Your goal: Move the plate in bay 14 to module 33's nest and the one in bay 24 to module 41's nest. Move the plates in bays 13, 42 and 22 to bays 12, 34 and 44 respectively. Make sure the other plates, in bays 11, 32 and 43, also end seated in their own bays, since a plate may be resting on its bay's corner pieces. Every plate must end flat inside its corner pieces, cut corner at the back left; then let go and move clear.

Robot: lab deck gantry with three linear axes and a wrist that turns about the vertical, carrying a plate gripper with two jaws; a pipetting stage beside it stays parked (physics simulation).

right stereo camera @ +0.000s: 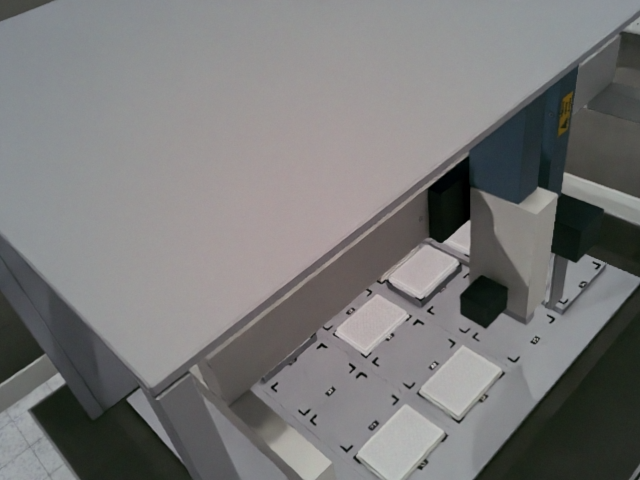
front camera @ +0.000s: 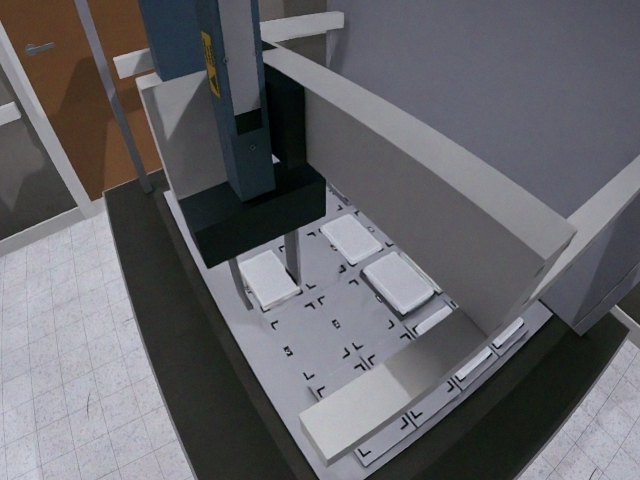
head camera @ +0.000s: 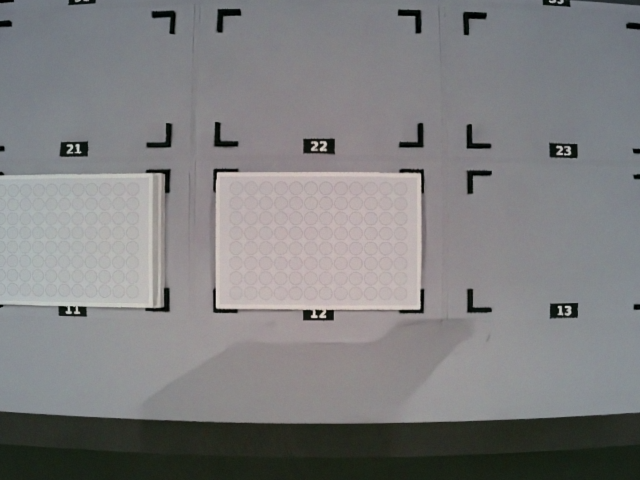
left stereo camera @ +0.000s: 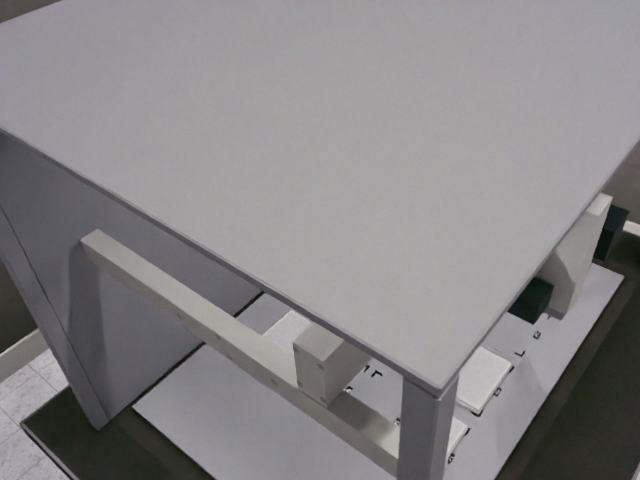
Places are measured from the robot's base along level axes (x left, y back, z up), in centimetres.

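Pixels of known places: gripper, between the fingertips: [front camera: 269, 289].
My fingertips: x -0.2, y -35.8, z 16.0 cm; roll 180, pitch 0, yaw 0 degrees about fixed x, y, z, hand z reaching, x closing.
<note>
For each thing: its top centre in the pictures, then the offset to it from my fingertips. "spot": a spot on its surface instead. Level surfaces: height alone.
- Bay 11's plate, centre of its top: [head camera: 57, 240] [right stereo camera: 400, 442] dx +4.5, dy +29.4, dz -14.6 cm
- bay 32, a spot on its surface: [right stereo camera: 372, 322] [front camera: 348, 235] spot: dx +25.5, dy +13.2, dz -14.5 cm
- module 33, centre of its top: [front camera: 399, 278] [right stereo camera: 423, 268] dx +25.9, dy -3.3, dz -12.7 cm
- bay 34, a spot on its surface: [front camera: 434, 320] spot: dx +25.4, dy -14.6, dz -13.1 cm
- Bay 44's plate, centre of its top: [front camera: 489, 309] dx +36.6, dy -19.8, dz -13.1 cm
- Module 41's plate, centre of its top: [left stereo camera: 285, 338] dx +36.7, dy +29.3, dz -12.7 cm
- large grey top panel, height of its surface: dz +53.1 cm
My gripper [front camera: 272, 296] is open. Its two jaws hang apart above the plate [front camera: 268, 279] [head camera: 317, 240] [right stereo camera: 460, 382] in bay 12, which looks flat inside its corner pieces; its cut corner is unclear. Bay 11's plate [head camera: 72, 240] [right stereo camera: 400, 444] is hidden in the front view. Plates sit in bay 32 [front camera: 350, 238] [right stereo camera: 372, 322], on module 33 [front camera: 397, 283] [right stereo camera: 423, 273] and in bay 34 [front camera: 434, 320]. Bay 44's plate [front camera: 509, 333] partly shows. Module 41's plate [left stereo camera: 284, 333] is partly hidden. Bay 43 is hidden behind the bridge.
Bays 13, 22 and 23 hold no plate. The bridge beam [front camera: 413, 155] crosses over the back rows, and a pale rail [front camera: 356, 413] crosses over the right end of the deck. The parked pipetting stage [right stereo camera: 511, 242] stands beside the gripper. A large grey top panel [left stereo camera: 310, 155] covers much of both stereo views.
</note>
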